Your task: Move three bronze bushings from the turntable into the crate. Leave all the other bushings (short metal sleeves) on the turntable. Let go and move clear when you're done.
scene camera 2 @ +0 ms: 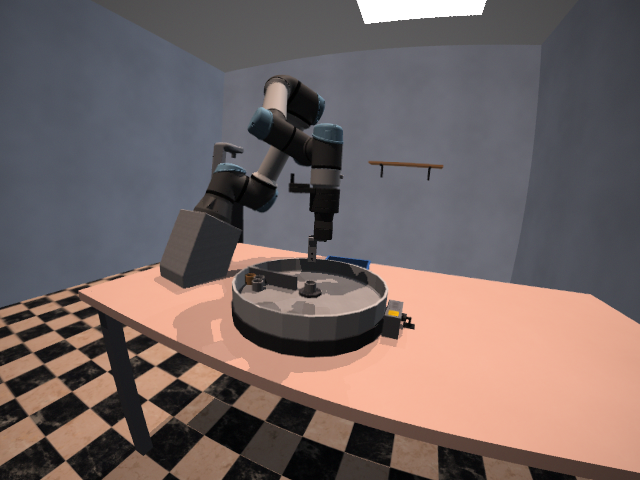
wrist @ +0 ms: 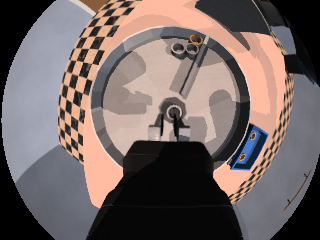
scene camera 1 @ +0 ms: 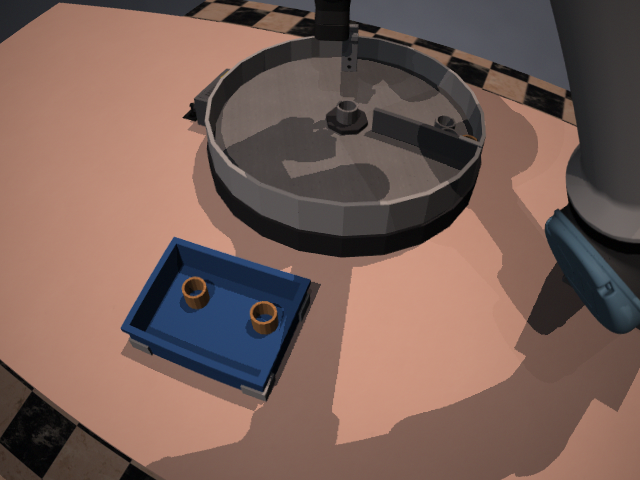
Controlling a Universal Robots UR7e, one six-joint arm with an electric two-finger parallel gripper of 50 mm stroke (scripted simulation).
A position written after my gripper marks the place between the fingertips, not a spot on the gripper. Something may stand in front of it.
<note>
In view: my gripper (scene camera 1: 349, 66), a blue crate (scene camera 1: 222, 330) and a grey turntable (scene camera 2: 335, 294).
My gripper is seen too in scene camera 2 (scene camera 2: 311, 260) and in the wrist view (wrist: 168, 120). The blue crate is seen too in the wrist view (wrist: 254, 147).
</note>
